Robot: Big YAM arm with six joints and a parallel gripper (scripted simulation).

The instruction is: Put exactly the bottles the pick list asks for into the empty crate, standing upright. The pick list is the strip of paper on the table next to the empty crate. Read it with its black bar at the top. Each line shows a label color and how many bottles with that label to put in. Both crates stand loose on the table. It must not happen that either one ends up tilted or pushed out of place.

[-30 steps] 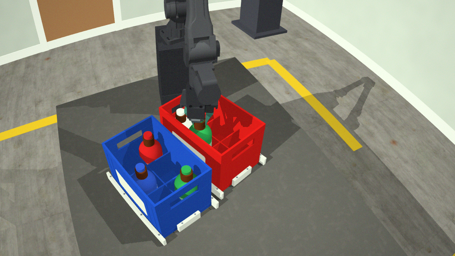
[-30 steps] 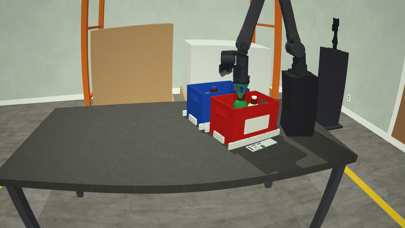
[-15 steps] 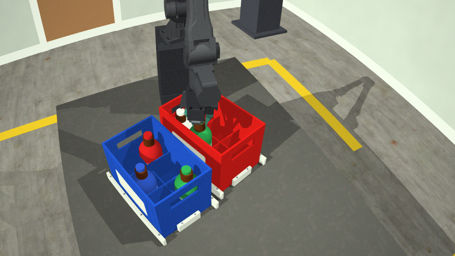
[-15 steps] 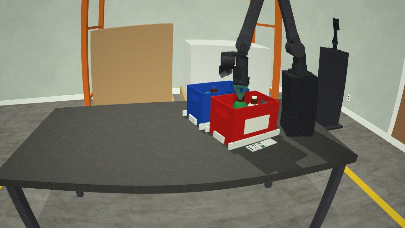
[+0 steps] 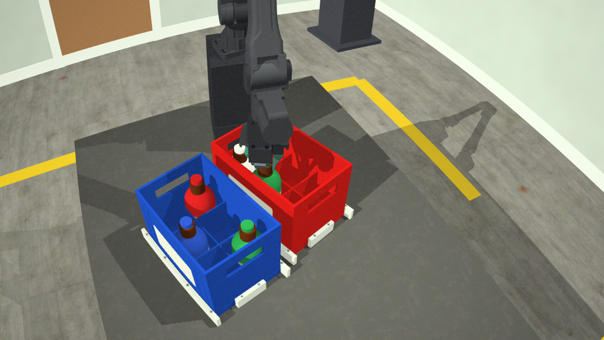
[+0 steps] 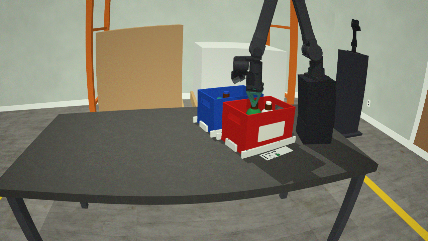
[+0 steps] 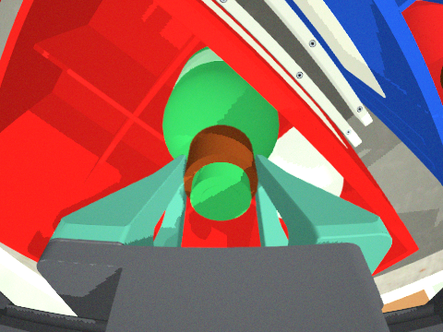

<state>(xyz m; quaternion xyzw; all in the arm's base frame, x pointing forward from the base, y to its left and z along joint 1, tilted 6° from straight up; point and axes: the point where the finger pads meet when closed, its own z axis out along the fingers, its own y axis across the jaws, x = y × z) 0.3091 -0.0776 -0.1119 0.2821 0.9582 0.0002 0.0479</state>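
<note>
Now: the green bottle 60 mm below my hand. From my hand the other things lie so: red bottle: 40 mm behind, 150 mm to the right, 80 mm below; then white-label bottle: 80 mm behind, 20 mm to the right, 80 mm below; then red crate: 10 mm behind, 40 mm to the left, 80 mm below.
</note>
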